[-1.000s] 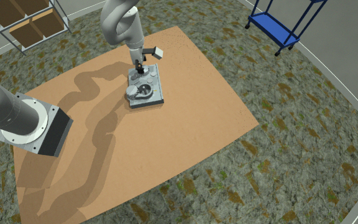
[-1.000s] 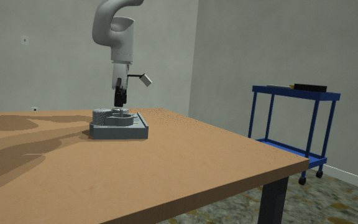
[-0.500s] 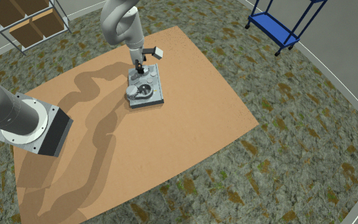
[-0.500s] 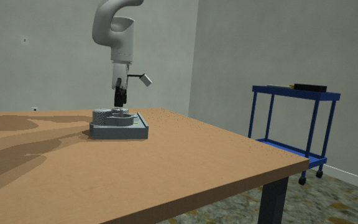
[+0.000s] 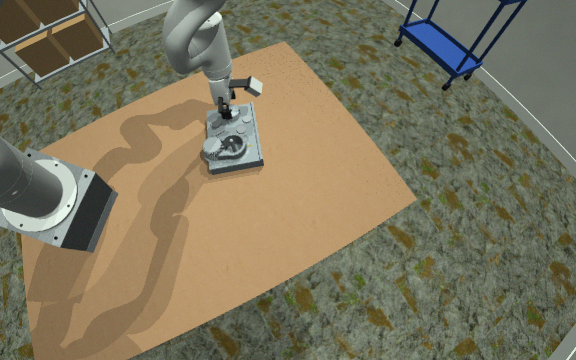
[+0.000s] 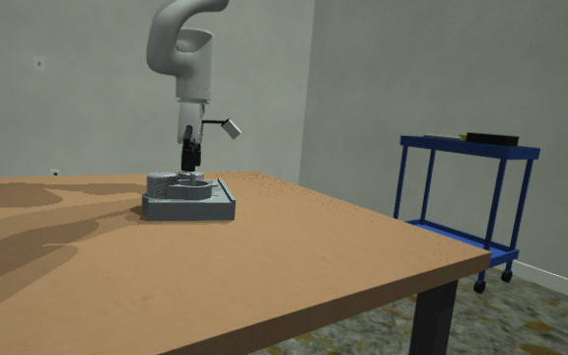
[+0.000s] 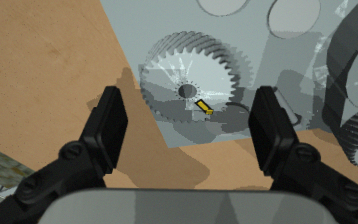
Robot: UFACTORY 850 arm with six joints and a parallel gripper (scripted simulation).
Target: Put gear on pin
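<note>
Now: hand 3 cm above the loose gear. The rest, counted from my hand: grey pin 8 cm behind, 5 cm to the right, 4 cm below.
</note>
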